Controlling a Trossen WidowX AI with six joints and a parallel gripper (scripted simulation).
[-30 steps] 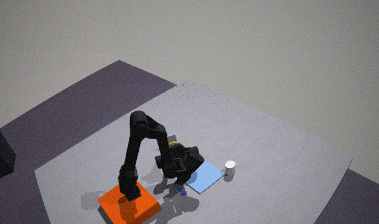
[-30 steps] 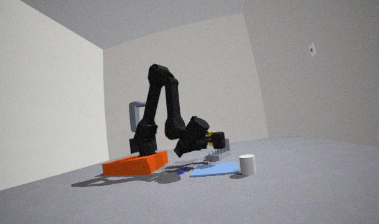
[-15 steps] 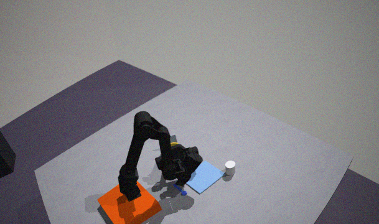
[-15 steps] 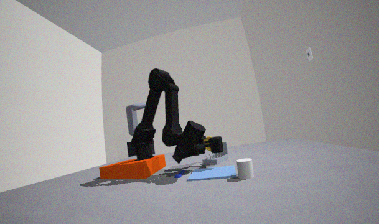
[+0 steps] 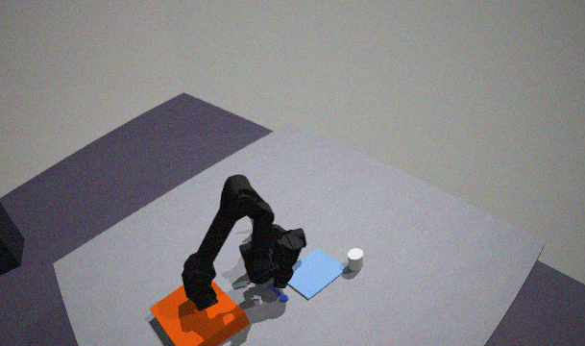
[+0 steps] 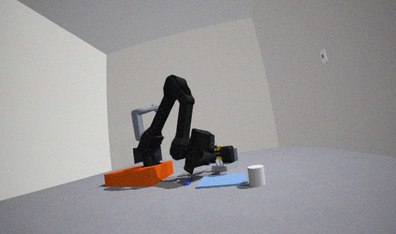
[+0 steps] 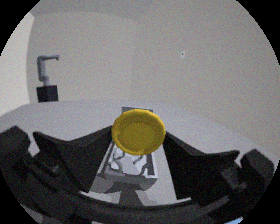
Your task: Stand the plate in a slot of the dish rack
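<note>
My gripper tip is 30 mm to the right of the grey dish rack and 50 mm above it. Also, from my gripper tip: yellow plate (10 mm to the right); light blue mat (40 mm ahead, 180 mm to the right, 70 mm below); blue spoon (70 mm behind, 190 mm to the right, 70 mm below).
</note>
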